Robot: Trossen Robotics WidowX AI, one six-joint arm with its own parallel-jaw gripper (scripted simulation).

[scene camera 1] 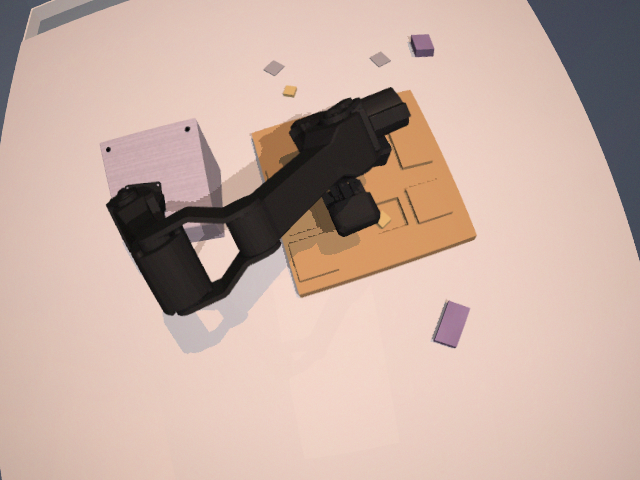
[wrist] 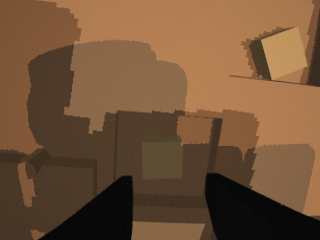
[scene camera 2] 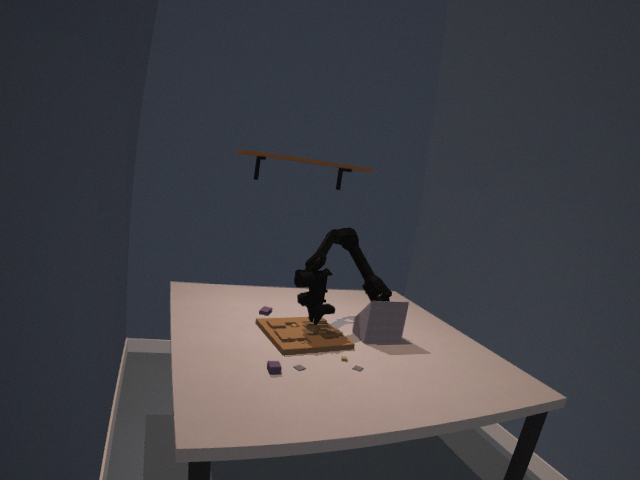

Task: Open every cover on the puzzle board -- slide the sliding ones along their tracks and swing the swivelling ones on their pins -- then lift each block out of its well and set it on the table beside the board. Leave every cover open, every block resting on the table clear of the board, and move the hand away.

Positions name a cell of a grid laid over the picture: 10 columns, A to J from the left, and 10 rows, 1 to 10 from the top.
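There is a tan block (wrist: I3) here, and an orange puzzle board (scene camera 1: F6). You can also see the orange puzzle board (wrist: C4) in the wrist view, and scene camera 2 shows the orange puzzle board (scene camera 2: E8) too. As for my gripper (scene camera 1: F5), the wrist view shows my gripper (wrist: F8) as well, and so does scene camera 2, with my gripper (scene camera 2: E7).
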